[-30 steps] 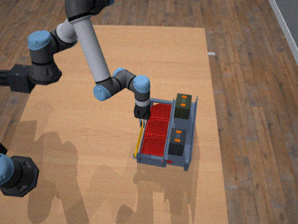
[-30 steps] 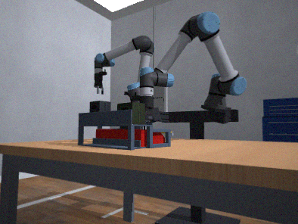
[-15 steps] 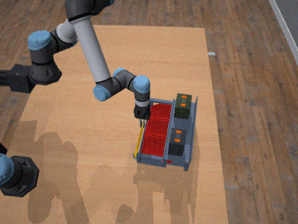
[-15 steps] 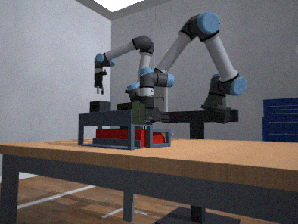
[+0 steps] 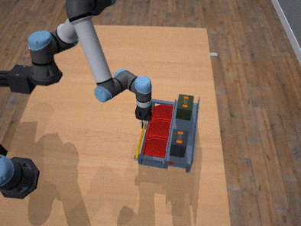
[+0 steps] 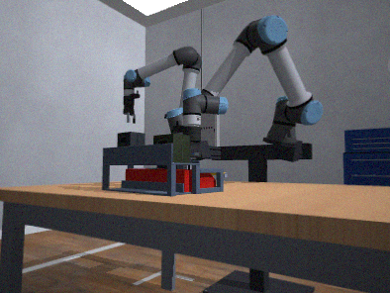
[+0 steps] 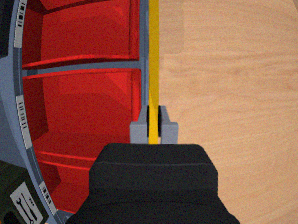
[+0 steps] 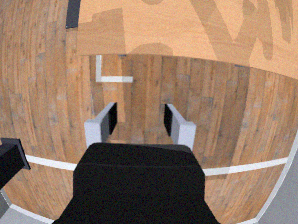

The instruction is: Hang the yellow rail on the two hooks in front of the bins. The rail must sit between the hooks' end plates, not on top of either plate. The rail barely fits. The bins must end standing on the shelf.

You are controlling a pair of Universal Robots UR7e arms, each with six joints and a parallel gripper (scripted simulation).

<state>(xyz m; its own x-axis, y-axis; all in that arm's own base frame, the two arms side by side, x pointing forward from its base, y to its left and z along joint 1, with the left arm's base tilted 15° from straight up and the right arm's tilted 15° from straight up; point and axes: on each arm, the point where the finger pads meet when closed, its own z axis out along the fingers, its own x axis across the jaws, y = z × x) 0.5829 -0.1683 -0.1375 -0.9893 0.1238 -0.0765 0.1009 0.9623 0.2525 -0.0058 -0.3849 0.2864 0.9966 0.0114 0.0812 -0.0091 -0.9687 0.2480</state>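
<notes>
Right now the yellow rail is 2 cm below my left hand. The rest, counted from my left hand: dark box: 17 cm ahead, 16 cm to the right, 8 cm above; grey-blue shelf: 13 cm ahead, 3 cm to the right, 1 cm below; green box: 22 cm ahead, 7 cm to the left, 7 cm above.
</notes>
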